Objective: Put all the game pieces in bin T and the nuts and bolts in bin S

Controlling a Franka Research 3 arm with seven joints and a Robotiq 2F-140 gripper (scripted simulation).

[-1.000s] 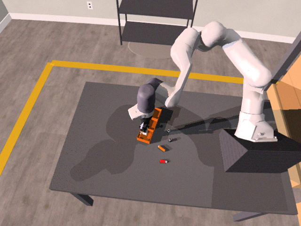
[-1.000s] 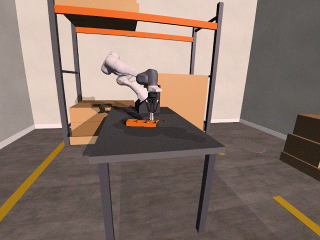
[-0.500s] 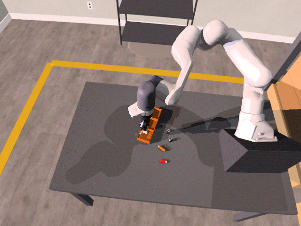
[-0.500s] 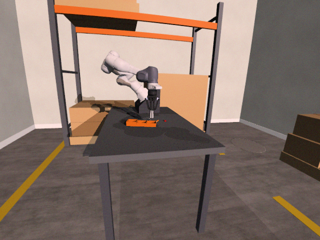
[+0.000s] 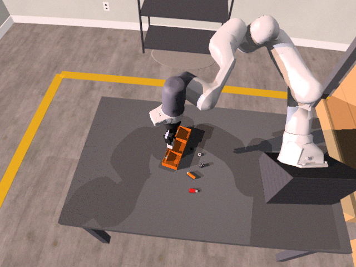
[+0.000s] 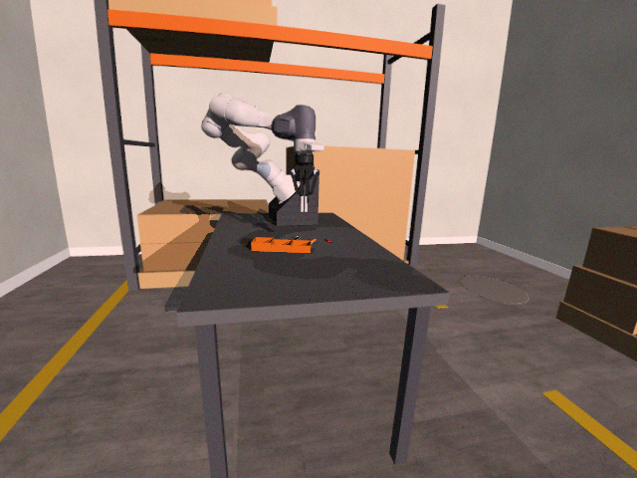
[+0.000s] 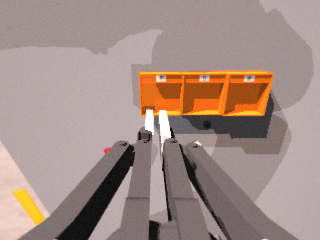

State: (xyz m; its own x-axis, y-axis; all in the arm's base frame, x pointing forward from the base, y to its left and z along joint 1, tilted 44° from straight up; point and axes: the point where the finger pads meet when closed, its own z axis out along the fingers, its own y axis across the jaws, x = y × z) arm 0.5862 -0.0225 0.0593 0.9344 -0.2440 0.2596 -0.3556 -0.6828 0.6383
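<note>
My hand is 20 cm above the dark nut, 11 cm past it and 9 cm to the left of it. The rest, counted from my hand: orange bin tray (19 cm below, 9 cm to the right, 3 cm behind); orange cylinder (20 cm below, 11 cm behind, 7 cm to the left); black die (20 cm below, 17 cm behind, 1 cm to the left).
</note>
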